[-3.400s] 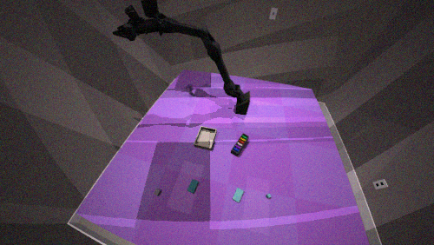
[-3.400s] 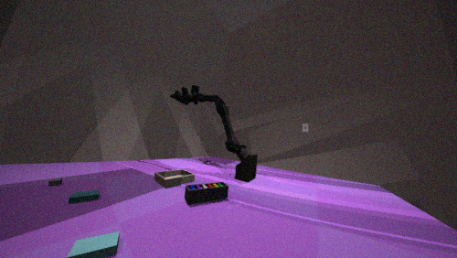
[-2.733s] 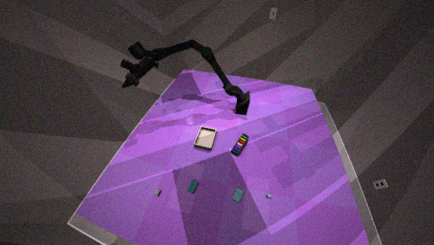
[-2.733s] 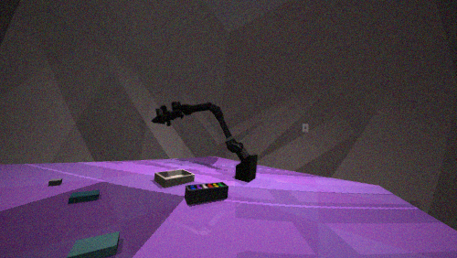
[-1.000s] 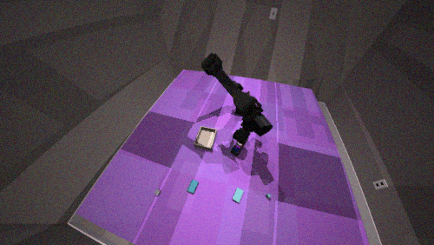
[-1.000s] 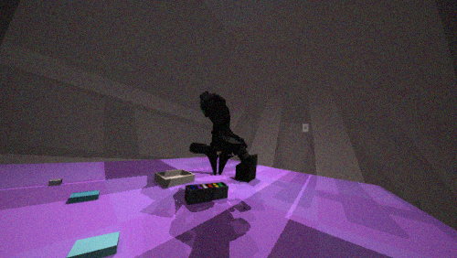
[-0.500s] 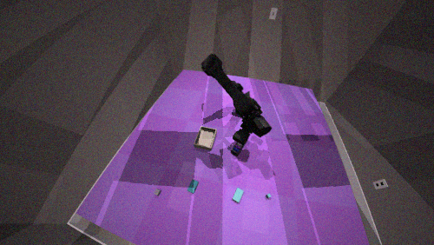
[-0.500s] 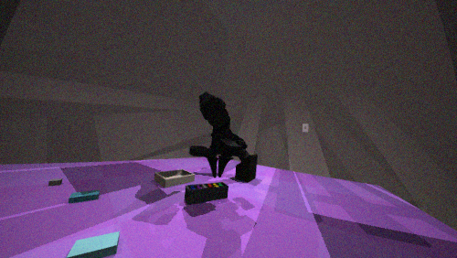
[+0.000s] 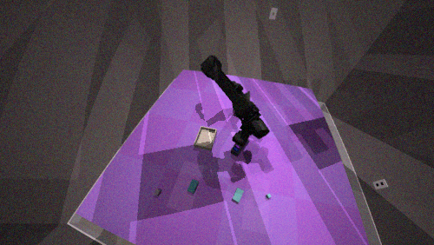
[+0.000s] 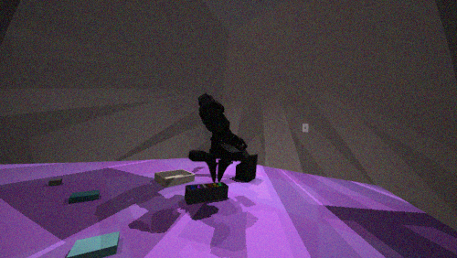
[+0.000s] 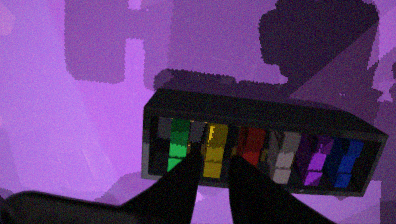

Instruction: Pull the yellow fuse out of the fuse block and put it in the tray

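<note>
The yellow fuse lies 2 cm below my gripper tip. The rest, counted from my gripper tip: purple fuse (5 cm ahead, 2 cm to the right, 2 cm below); red fuse (2 cm ahead, 1 cm to the right, 2 cm below); white fuse (3 cm ahead, 2 cm to the right, 2 cm below).
</note>
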